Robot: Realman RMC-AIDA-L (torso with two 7-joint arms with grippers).
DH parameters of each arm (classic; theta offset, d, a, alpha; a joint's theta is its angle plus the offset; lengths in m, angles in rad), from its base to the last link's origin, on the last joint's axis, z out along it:
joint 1: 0 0.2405 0 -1.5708
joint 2: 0 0 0 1.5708
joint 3: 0 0.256 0 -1.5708
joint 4: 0 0 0 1.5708
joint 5: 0 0.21 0 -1.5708
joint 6: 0 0 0 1.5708
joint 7: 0 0.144 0 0
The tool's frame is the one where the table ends.
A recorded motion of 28 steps. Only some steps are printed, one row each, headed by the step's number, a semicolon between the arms.
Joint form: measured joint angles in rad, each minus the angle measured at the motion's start. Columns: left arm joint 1, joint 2, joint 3, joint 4, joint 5, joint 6, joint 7; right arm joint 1, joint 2, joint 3, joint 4, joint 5, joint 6, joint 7.
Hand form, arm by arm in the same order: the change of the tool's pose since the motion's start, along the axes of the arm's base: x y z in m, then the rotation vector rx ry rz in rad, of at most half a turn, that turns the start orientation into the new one. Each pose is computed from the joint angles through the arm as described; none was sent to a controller.
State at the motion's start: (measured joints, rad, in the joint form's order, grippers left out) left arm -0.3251 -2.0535 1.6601 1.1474 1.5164 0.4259 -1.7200; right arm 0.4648 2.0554 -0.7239 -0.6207 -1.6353 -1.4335 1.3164
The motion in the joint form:
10: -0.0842 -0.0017 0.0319 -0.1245 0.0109 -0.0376 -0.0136; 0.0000 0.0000 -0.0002 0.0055 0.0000 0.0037 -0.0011
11: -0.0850 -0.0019 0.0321 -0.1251 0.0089 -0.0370 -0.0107; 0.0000 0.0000 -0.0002 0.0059 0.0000 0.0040 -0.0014
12: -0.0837 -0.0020 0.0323 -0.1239 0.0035 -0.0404 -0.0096; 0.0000 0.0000 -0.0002 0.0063 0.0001 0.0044 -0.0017
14: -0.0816 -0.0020 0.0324 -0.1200 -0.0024 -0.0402 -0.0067; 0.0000 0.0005 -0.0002 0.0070 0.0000 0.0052 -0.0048
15: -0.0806 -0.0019 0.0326 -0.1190 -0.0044 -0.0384 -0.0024; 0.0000 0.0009 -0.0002 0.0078 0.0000 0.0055 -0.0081
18: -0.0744 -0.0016 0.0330 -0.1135 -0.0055 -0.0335 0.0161; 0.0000 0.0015 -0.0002 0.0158 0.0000 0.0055 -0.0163
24: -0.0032 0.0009 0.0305 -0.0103 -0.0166 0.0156 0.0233; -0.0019 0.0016 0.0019 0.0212 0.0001 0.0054 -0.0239
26: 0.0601 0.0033 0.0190 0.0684 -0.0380 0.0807 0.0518; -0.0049 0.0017 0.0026 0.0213 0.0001 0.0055 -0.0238
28: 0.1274 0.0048 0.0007 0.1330 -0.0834 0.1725 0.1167; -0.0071 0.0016 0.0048 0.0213 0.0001 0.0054 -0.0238
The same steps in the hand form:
10: -0.0053 0.0096 -0.0213 -0.0444 0.0471 0.0312; 0.0009 -0.0002 -0.0010 -0.0012 0.0006 -0.0053
11: -0.0050 0.0097 -0.0215 -0.0450 0.0475 0.0294; 0.0010 -0.0002 -0.0011 -0.0012 0.0006 -0.0056
12: -0.0050 0.0098 -0.0210 -0.0414 0.0433 0.0320; 0.0010 -0.0002 -0.0011 -0.0010 0.0005 -0.0059
14: -0.0043 0.0096 -0.0204 -0.0397 0.0389 0.0306; 0.0011 -0.0002 -0.0015 0.0002 -0.0010 -0.0050
15: -0.0042 0.0093 -0.0205 -0.0403 0.0399 0.0279; 0.0011 -0.0003 -0.0018 0.0013 -0.0023 -0.0036
18: -0.0046 0.0079 -0.0203 -0.0401 0.0512 0.0160; 0.0018 -0.0011 -0.0035 0.0000 -0.0025 -0.0031
24: 0.0028 -0.0050 -0.0103 -0.0389 0.0119 -0.0247; 0.0031 -0.0021 -0.0042 0.0020 -0.0032 -0.0043
26: 0.0067 -0.0183 -0.0013 -0.0468 -0.0155 -0.0680; 0.0042 -0.0029 -0.0041 0.0025 -0.0028 -0.0078
28: 0.0083 -0.0349 0.0070 -0.0634 -0.0389 -0.1269; 0.0051 -0.0034 -0.0037 0.0042 -0.0020 -0.0110

